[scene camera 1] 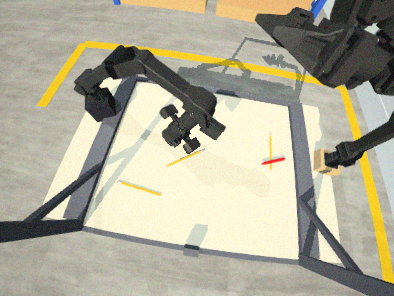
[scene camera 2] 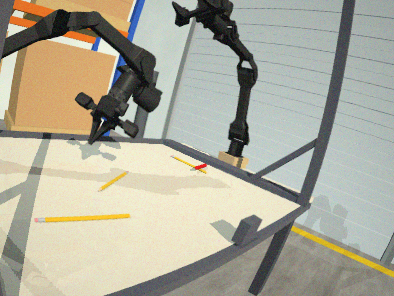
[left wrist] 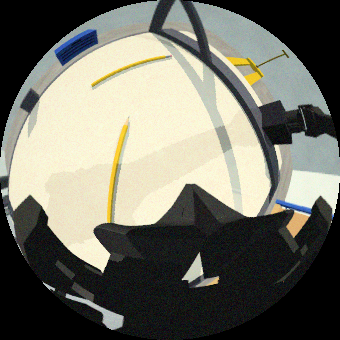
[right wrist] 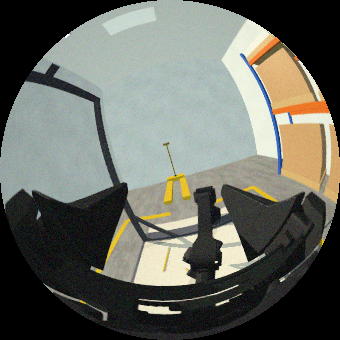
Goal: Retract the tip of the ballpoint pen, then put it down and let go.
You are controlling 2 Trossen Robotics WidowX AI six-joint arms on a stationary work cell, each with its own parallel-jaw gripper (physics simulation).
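Pixels of known places: left gripper, fingertip midpoint: [scene camera 2: 89, 144] [left wrist: 189, 187]; right gripper, fingertip midpoint: [scene camera 1: 263, 22] [right wrist: 176, 188]; left arm's base, origin of the base link: [scene camera 1: 96, 97] [left wrist: 287, 121]; right arm's base, origin of the base link: [scene camera 1: 330, 160] [scene camera 2: 234, 155].
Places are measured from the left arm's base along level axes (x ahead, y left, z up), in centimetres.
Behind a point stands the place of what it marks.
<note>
The red ballpoint pen [scene camera 1: 273, 160] {z -8.9, x 69.4, y -44.6 cm} [scene camera 2: 200, 167] {z -9.1, x 67.3, y -45.3 cm} lies across a yellow pencil [scene camera 1: 270, 144] {z -9.9, x 72.2, y -36.8 cm} [scene camera 2: 183, 162] {z -10.5, x 71.8, y -37.3 cm} at the right of the table in both scene views. Its tip is too small to make out. My left gripper [scene camera 2: 92, 141] {z -2.6, x 28.1, y -25.5 cm} [left wrist: 189, 187] {z -2.6, x 28.1, y -25.5 cm} is shut and empty, pointing down above the table, well to the left of the pen in scene camera 2. My right gripper [right wrist: 176, 188] {z 43.3, x 42.8, y -34.0 cm} is wide open and empty, raised high above the table and away from the pen. The pen does not show in the left wrist view.
A second pencil [scene camera 1: 185, 158] {z -10.1, x 31.6, y -33.3 cm} [scene camera 2: 114, 180] {z -10.1, x 30.9, y -33.3 cm} [left wrist: 115, 170] {z -10.1, x 30.1, y -32.9 cm} lies close to my left gripper. A third pencil [scene camera 1: 140, 188] {z -10.0, x 11.0, y -41.2 cm} [scene camera 2: 84, 218] {z -10.1, x 10.0, y -40.9 cm} [left wrist: 131, 66] {z -10.2, x 11.1, y -40.9 cm} lies nearer the table's front. The tabletop [scene camera 1: 230, 215] {z -10.6, x 42.9, y -60.7 cm} [scene camera 2: 165, 230] {z -10.6, x 19.3, y -53.2 cm} has a dark frame. A dark block [scene camera 2: 247, 230] {z -6.3, x 22.2, y -67.4 cm} stands at its edge.
</note>
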